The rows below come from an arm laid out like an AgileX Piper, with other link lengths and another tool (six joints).
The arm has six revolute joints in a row. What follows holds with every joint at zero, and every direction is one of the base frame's. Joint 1 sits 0.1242 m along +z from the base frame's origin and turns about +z. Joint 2 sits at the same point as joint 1 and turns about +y. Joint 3 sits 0.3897 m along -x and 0.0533 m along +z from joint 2 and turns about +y. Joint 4 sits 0.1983 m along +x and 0.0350 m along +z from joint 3 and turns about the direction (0.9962, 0, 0.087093). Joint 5 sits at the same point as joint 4 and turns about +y. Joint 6 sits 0.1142 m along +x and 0.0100 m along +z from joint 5 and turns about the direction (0.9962, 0, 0.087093). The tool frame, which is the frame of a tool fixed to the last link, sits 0.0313 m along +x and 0.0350 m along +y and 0.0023 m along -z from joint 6; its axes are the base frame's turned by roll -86.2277, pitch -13.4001 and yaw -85.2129 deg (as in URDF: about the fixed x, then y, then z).
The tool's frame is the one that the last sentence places.
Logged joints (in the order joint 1, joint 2, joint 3, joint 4, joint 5, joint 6), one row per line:
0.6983 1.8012 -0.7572 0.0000 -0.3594 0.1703
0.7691 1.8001 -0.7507 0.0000 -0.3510 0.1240
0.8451 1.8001 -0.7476 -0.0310 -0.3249 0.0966
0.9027 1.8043 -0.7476 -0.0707 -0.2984 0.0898
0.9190 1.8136 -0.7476 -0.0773 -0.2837 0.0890
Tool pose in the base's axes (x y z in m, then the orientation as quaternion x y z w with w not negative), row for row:
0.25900 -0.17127 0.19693 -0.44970 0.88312 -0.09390 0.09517
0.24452 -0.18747 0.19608 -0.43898 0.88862 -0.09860 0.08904
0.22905 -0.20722 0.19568 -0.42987 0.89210 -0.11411 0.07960
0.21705 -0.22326 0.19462 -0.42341 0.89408 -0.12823 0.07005
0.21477 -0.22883 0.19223 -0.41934 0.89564 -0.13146 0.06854
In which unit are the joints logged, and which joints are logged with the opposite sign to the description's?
The joints are logged in radians. Opposite sign: joint 1, joint 5.
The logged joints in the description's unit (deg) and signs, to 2 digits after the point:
-40.01 103.20 -43.38 0.00 20.59 9.76
-44.07 103.14 -43.01 0.00 20.11 7.10
-48.42 103.14 -42.83 -1.78 18.62 5.53
-51.72 103.38 -42.83 -4.05 17.10 5.15
-52.65 103.91 -42.83 -4.43 16.25 5.10

